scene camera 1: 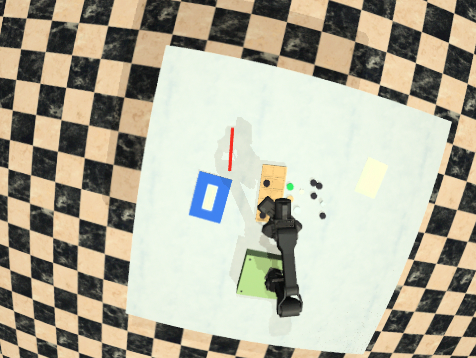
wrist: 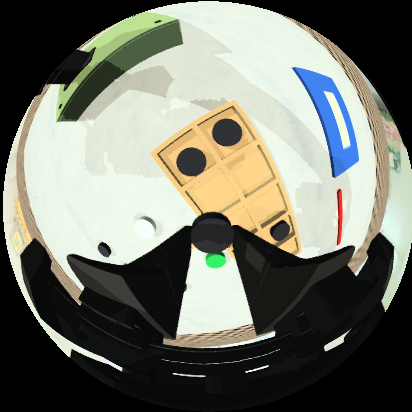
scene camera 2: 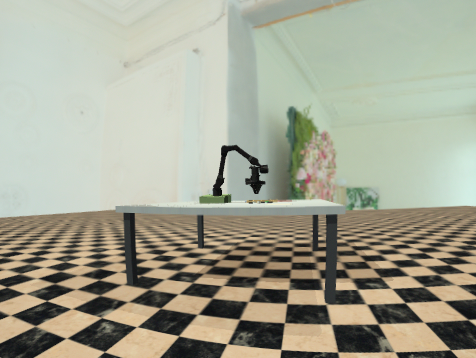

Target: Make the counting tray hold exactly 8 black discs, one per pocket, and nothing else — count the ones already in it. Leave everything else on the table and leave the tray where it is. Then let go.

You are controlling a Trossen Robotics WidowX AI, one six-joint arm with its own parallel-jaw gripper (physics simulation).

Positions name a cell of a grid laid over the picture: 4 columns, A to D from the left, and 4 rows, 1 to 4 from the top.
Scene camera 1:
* tan counting tray: C2
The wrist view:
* my gripper: C3
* tan counting tray: C2
